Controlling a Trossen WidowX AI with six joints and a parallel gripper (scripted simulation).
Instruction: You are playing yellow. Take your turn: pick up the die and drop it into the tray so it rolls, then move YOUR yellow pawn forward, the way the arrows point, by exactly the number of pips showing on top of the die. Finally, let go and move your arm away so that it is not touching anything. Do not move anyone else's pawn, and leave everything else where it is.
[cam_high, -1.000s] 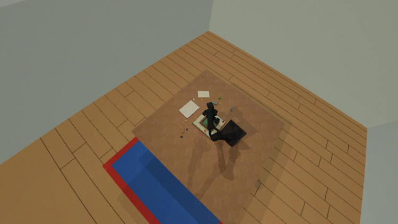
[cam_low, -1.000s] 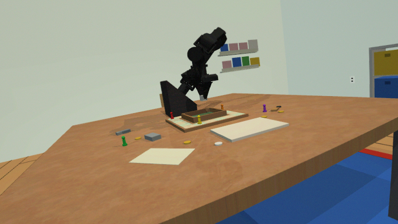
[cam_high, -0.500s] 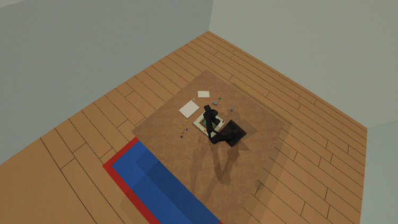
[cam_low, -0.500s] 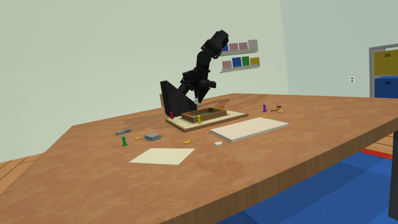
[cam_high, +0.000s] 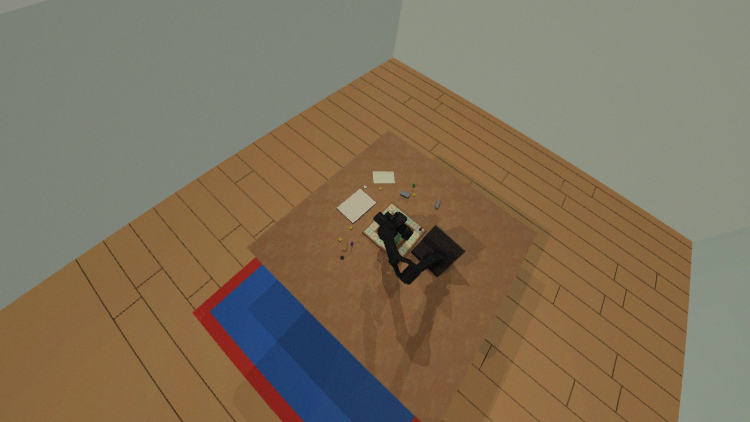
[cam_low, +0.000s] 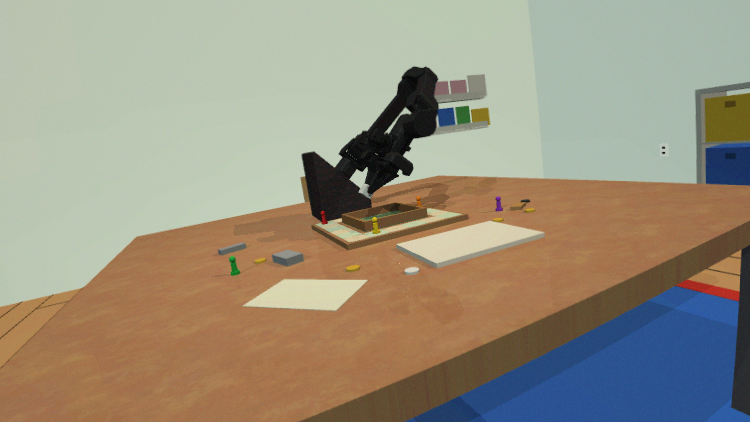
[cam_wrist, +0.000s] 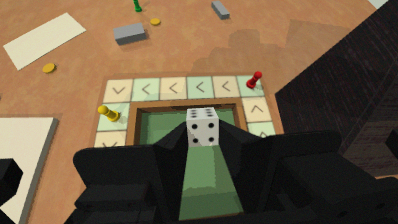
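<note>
The yellow pawn is 120 mm ahead of my gripper tip, 50 mm to the right of it and 60 mm below it. Round my gripper tip: red pawn (110 mm behind, 80 mm to the right, 60 mm below); green felt (10 mm ahead, 30 mm to the left, 80 mm below); white die (right at my gripper tip).
</note>
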